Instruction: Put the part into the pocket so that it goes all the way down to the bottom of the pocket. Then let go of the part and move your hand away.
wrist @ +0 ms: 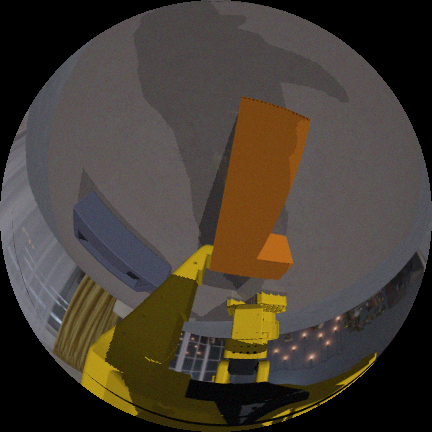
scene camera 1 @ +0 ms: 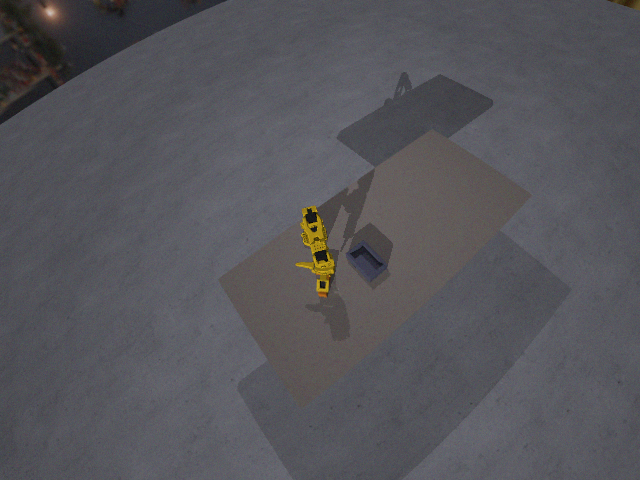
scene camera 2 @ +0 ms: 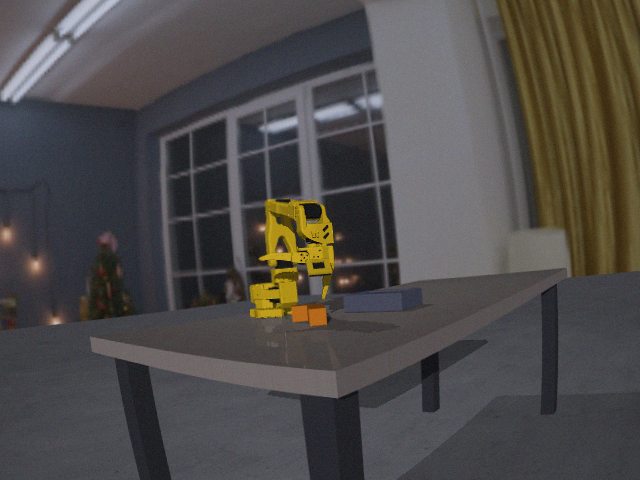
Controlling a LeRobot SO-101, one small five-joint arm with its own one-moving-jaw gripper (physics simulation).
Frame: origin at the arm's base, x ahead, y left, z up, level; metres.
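Seen in the pictures: hand, tool point: (wrist: 212,254) (scene camera 1: 328,275) (scene camera 2: 322,297); arm's base, link origin: (wrist: 250,300) (scene camera 1: 317,239) (scene camera 2: 283,315).
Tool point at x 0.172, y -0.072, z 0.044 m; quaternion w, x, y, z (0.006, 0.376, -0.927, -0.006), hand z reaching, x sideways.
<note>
Pixels of each thing's top centre, then the offset from my tool point to it. "spot": a spot on its surface instead. Level surfaces: height alone.
- orange L-shaped part, top centre: (wrist: 275,222) (scene camera 2: 307,306) (scene camera 1: 320,279) dx -0.011, dy -0.032, dz -0.014 m
- blue-grey block with the pocket, top centre: (wrist: 106,260) (scene camera 2: 382,291) (scene camera 1: 366,258) dx +0.038, dy +0.152, dz -0.008 m
- table, surface height: dz -0.044 m
- table's corner, surface spot: (scene camera 2: 337,379) spot: dx +0.299, dy -0.357, dz -0.054 m
The orange L-shaped part (scene camera 1: 322,294) (scene camera 2: 317,314) (wrist: 255,190) lies flat on the table, outside the pocket; in scene camera 1 the hand hides most of it. The blue-grey block with the pocket (scene camera 1: 358,265) (scene camera 2: 377,300) (wrist: 117,237) stands beside it, at the left in the wrist view. My gripper (scene camera 1: 310,280) (scene camera 2: 292,277) is fully open and empty, with the moving jaw swung out sideways. Its fixed jaw (wrist: 192,267) points down, its tip close to the short-leg end of the part in the wrist view. Whether the tip touches the part is unclear.
The table (scene camera 1: 444,201) (scene camera 2: 206,348) carries the arm, the part and the block. The arm's base (scene camera 2: 273,302) (wrist: 250,322) stands close behind the part. The table's corner (scene camera 2: 337,379) is nearest scene camera 2. A yellow curtain (scene camera 2: 573,129) hangs in the background.
</note>
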